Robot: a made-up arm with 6 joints. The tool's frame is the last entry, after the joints. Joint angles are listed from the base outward. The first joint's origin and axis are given. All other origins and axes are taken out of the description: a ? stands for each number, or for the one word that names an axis. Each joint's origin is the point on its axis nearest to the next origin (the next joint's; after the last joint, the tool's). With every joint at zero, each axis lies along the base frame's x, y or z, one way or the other. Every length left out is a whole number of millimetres.
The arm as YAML. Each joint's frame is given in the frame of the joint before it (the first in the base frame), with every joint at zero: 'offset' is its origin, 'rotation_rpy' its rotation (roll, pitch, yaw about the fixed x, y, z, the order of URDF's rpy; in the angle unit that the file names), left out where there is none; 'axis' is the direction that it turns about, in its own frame. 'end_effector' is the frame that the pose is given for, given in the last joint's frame.
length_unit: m
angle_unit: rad
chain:
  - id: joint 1
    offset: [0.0, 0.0, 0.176]
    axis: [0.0, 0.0, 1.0]
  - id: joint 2
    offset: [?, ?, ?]
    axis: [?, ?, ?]
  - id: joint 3
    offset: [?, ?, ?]
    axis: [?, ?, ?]
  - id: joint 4
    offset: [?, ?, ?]
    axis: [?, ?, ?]
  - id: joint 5
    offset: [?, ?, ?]
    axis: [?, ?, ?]
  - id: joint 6
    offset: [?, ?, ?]
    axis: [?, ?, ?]
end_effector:
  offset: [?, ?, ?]
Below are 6 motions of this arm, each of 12 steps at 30 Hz.
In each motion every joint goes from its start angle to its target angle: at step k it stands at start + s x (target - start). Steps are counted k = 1, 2, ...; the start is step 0. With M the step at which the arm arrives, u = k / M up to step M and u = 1 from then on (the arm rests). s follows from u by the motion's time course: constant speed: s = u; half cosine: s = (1 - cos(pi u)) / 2; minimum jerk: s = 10 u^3 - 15 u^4 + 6 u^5.
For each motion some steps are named. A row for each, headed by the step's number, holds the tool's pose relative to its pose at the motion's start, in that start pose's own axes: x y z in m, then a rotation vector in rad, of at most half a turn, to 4 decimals.
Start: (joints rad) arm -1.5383 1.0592 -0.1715 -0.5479 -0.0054 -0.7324
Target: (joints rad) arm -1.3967 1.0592 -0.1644 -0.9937 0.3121 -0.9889
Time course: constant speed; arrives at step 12
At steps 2, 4, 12:
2: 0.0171 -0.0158 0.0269 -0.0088 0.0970 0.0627
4: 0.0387 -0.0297 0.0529 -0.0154 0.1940 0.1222
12: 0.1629 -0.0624 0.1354 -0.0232 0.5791 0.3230

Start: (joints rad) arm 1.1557 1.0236 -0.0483 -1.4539 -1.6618 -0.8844
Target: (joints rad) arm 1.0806 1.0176 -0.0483 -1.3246 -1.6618 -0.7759
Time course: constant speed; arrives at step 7
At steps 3, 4, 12:
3: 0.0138 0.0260 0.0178 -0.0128 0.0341 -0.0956
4: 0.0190 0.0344 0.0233 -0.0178 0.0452 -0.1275
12: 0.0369 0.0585 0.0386 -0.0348 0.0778 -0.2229

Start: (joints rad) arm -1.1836 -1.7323 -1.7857 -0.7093 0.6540 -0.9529
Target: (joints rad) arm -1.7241 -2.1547 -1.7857 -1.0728 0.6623 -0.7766
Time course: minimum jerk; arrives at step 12
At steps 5, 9, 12:
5: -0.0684 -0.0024 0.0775 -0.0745 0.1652 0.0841
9: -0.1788 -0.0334 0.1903 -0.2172 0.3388 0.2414
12: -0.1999 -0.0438 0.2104 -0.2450 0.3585 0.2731

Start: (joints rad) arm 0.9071 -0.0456 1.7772 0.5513 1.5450 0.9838
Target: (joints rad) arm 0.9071 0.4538 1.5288 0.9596 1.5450 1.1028
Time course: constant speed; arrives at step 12
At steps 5, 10, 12:
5: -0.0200 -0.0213 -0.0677 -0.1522 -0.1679 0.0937
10: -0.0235 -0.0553 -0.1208 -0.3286 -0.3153 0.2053
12: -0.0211 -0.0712 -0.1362 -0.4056 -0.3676 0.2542

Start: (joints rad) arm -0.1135 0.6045 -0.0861 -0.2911 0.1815 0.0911
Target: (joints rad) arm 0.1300 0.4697 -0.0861 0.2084 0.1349 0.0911
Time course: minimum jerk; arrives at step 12
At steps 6, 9, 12:
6: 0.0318 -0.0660 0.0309 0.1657 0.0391 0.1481
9: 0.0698 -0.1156 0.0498 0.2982 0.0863 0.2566
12: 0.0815 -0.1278 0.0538 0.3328 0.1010 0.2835

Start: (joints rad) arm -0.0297 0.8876 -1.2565 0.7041 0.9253 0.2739
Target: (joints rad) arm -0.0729 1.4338 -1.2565 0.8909 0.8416 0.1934
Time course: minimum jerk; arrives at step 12
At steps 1, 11, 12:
1: -0.0004 -0.0007 -0.0003 0.0031 -0.0015 0.0006
11: -0.0573 -0.0969 -0.1317 0.5734 -0.3618 0.1204
12: -0.0575 -0.0971 -0.1327 0.5762 -0.3639 0.1210

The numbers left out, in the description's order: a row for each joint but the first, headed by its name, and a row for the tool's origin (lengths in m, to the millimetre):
joint 2: xyz 0.218 -0.377 0.0, axis 1.0 0.0 0.0
joint 3: xyz 0.0 -0.024 -0.043, axis 0.0 1.0 0.0
joint 4: xyz 0.036 0.0 -0.023, axis 1.0 0.0 0.0
joint 5: xyz 0.0 0.059 0.054, axis 0.0 1.0 0.0
joint 6: xyz -0.119 0.0 0.131, axis 0.0 0.0 -1.0
tool: xyz -0.299 0.118 0.0

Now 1 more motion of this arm.
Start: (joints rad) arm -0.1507 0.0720 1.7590 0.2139 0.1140 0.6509
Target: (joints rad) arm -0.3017 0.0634 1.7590 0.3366 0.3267 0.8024
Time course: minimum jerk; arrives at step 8
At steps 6, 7, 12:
6: 0.1063 -0.0307 0.0725 0.0547 0.2944 -0.0648
7: 0.1181 -0.0344 0.0777 0.0575 0.3230 -0.0685
12: 0.1203 -0.0350 0.0786 0.0579 0.3283 -0.0691

